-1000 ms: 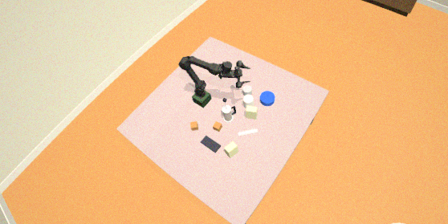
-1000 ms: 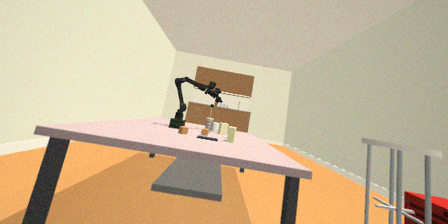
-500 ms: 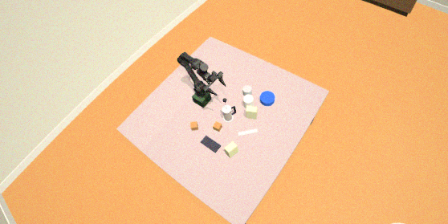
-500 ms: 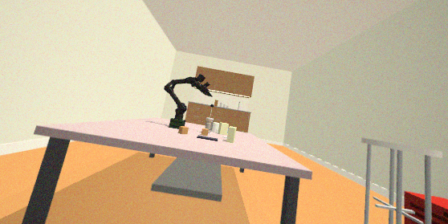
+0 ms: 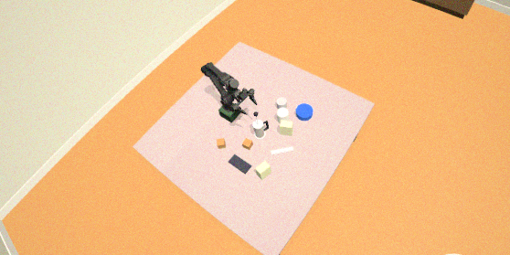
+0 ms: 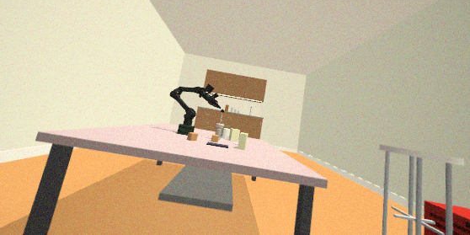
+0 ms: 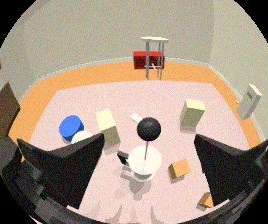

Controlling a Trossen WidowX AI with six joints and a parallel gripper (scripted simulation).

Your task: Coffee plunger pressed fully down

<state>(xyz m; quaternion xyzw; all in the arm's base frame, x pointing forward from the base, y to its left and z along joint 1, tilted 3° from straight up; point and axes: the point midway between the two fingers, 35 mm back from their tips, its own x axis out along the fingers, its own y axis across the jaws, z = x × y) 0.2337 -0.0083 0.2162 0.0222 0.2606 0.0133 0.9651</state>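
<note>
Right now the coffee press is 150 mm below my gripper tip, 30 mm ahead of it and 20 mm to the left of it. Also, from my gripper tip: white bar 280 mm below, 230 mm ahead; dark flat card 270 mm below, 250 mm to the right, 80 mm ahead; blue disc 330 mm to the left, 260 mm below, 160 mm ahead.
</note>
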